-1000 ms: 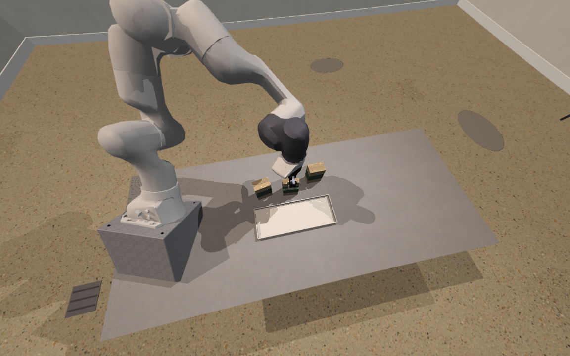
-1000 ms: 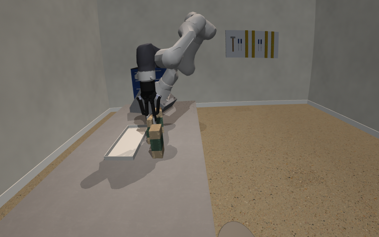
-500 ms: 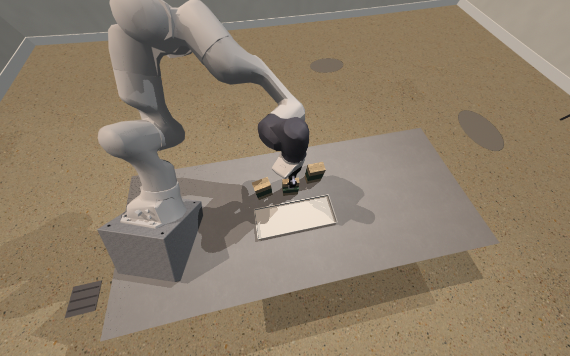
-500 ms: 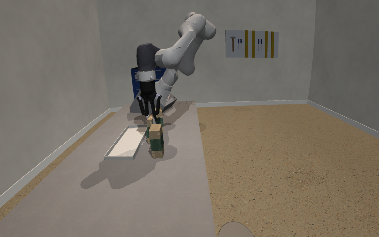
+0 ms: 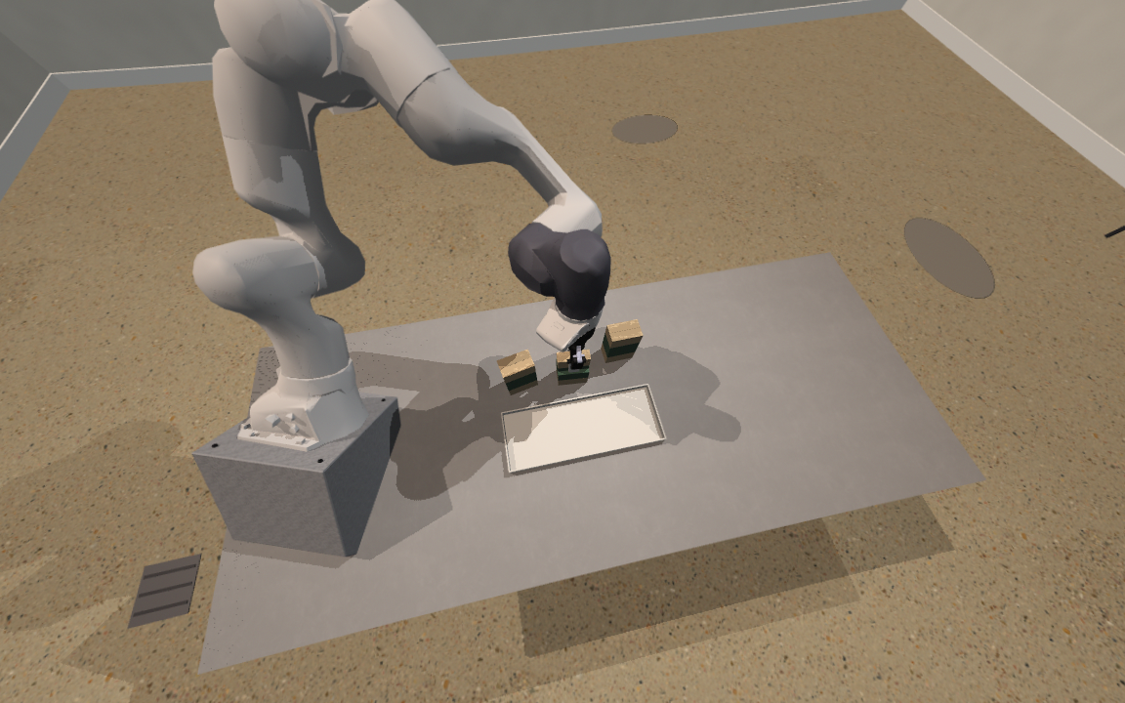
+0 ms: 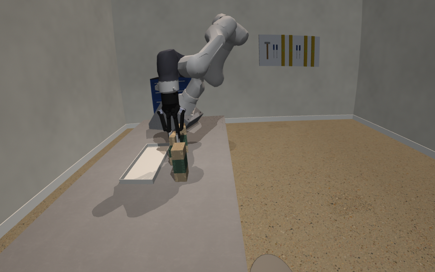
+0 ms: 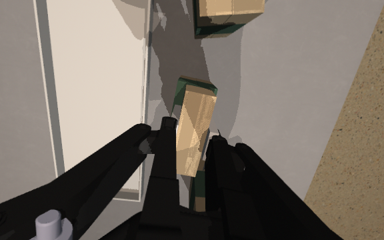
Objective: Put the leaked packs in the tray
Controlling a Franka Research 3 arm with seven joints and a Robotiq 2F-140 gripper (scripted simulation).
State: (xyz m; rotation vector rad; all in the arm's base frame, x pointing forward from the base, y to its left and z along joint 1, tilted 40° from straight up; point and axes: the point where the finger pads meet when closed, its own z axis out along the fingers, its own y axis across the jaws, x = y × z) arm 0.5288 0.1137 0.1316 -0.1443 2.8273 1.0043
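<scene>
The white tray lies 3 cm ahead of my hand, 14 cm to the right of it and 11 cm below it.
</scene>
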